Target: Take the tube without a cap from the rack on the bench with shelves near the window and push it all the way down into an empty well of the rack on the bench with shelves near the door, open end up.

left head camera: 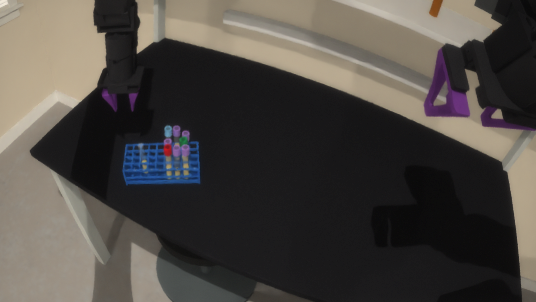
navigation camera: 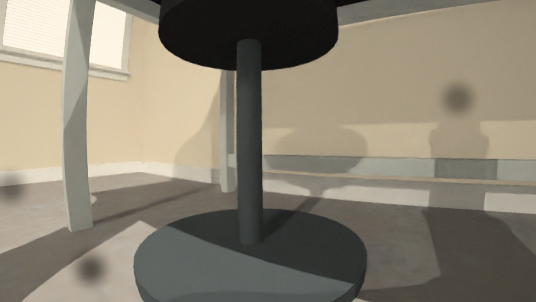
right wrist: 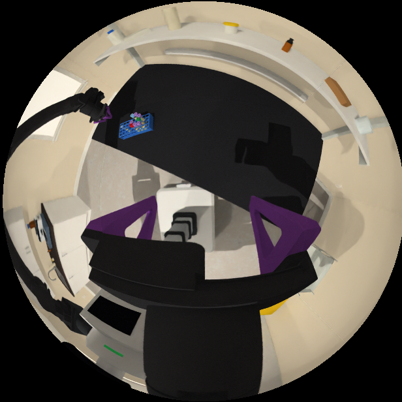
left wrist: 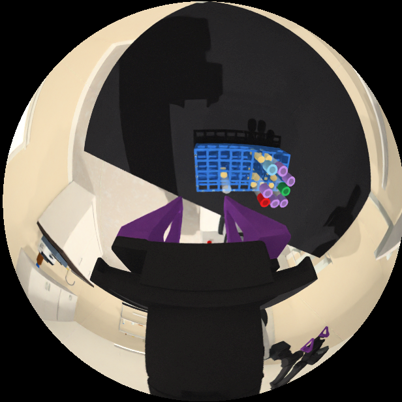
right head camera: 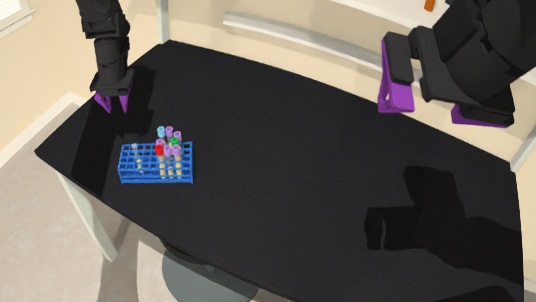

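Observation:
A blue rack (left head camera: pixel 162 183) (right head camera: pixel 157 182) (left wrist: pixel 196 170) (right wrist: pixel 136 135) stands on the black bench (left head camera: pixel 300 175) (right head camera: pixel 300 165) (right wrist: pixel 200 115). The clear capless tube (left head camera: pixel 144 164) (right head camera: pixel 134 146) (left wrist: pixel 226 187) stands in the rack's left part, with yellow content low in it. Several capped tubes, among them a red-capped one (left head camera: pixel 168 150) (right head camera: pixel 159 150) (left wrist: pixel 264 201), stand farther right in the rack. My left gripper (left head camera: pixel 124 110) (right head camera: pixel 117 111) (left wrist: pixel 202 201) is partly open and empty, above the bench behind the rack. My right gripper (left head camera: pixel 475 114) (right head camera: pixel 436 115) (right wrist: pixel 202 200) is wide open and empty, high at the right. The other rack does not show.
A white shelf (left head camera: pixel 390 15) (right wrist: pixel 260 39) with bottles runs along the wall behind the bench. A round stool with a dark post (navigation camera: pixel 249 140) and wide base (navigation camera: pixel 200 260) stands under the bench's front edge. A bench leg (navigation camera: pixel 76 125) stands left of the stool.

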